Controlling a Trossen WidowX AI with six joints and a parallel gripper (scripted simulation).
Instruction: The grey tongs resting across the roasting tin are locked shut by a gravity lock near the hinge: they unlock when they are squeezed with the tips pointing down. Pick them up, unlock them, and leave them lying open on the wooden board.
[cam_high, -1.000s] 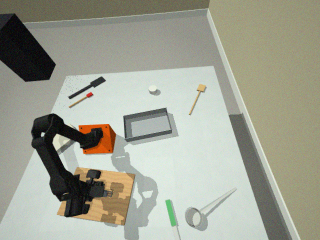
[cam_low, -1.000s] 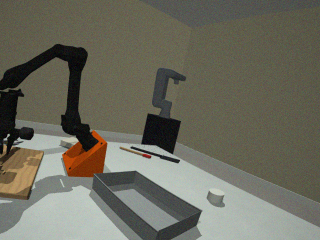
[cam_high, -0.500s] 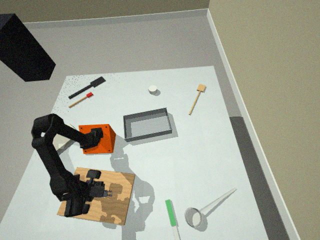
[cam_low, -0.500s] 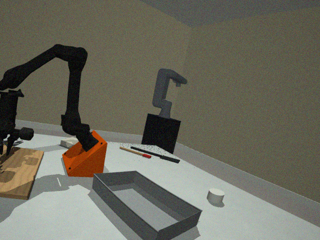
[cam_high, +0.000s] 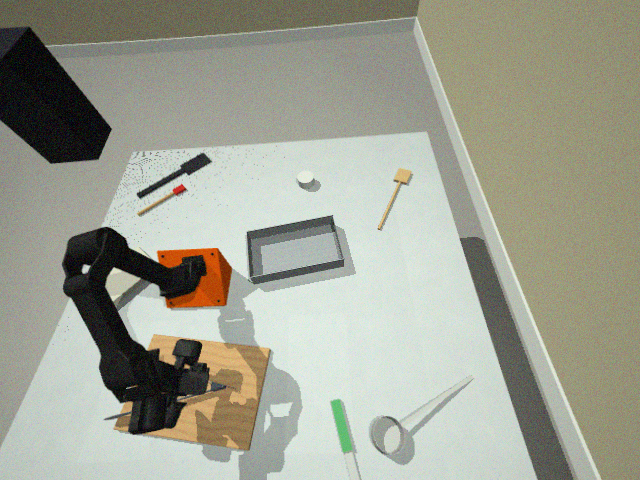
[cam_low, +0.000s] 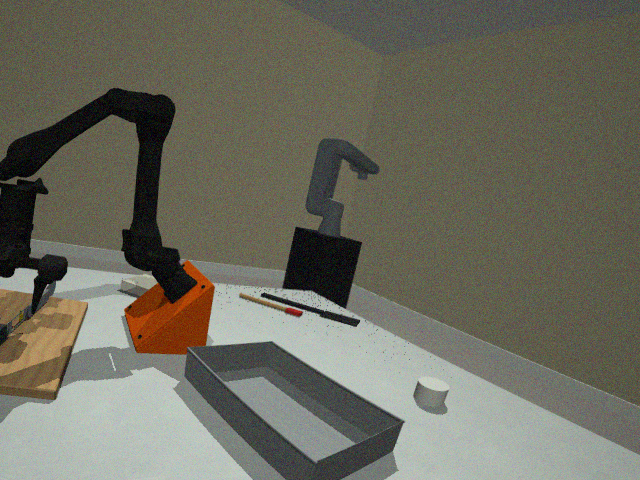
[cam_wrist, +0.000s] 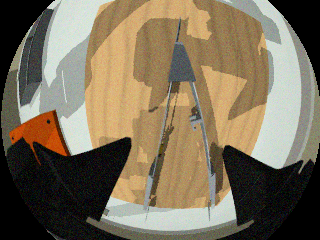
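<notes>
The wooden board is 40 mm below my gripper tip. Also, from my gripper tip: green-handled tool 390 mm ahead, 160 mm to the right, 40 mm below; then block 290 mm behind, 360 mm to the left, 30 mm below; then grey roasting tin 280 mm ahead, 400 mm to the left, 20 mm below.
</notes>
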